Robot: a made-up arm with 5 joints.
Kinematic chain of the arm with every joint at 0, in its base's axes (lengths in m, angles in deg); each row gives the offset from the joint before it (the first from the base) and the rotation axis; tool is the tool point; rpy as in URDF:
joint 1: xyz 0 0 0.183 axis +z
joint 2: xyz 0 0 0 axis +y
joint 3: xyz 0.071 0 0.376 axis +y
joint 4: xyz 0.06 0 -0.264 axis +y
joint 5: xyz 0.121 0 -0.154 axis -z
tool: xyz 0 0 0 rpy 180 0 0
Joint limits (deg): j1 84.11..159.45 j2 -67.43..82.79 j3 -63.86..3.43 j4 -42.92..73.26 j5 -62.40..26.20
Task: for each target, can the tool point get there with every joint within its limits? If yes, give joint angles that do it. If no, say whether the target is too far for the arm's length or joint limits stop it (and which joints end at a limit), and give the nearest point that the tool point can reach.
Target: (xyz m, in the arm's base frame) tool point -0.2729 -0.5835 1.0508
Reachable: no: too far | nearest point -0.0273 -0.2646 0.7776 | short by 0.486 m
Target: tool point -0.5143 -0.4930 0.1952
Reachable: no: joint limits stop it (at a limit: joint 1) | nearest point -0.2889 0.1083 0.1952 | short by 0.642 m
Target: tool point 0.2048 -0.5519 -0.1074
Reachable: no: joint limits stop it (at a limit: joint 2, joint 3) | nearest point 0.0232 -0.0626 0.0320 | short by 0.540 m
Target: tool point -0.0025 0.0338 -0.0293
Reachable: yes | joints 94.19 64.79 -14.66 49.70 -29.02
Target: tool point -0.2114 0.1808 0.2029
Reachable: yes | joints 139.46 -10.23 -3.42 -0.28 -20.35
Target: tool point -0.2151 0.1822 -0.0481
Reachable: yes | joints 139.74 42.89 -35.61 46.30 -41.39
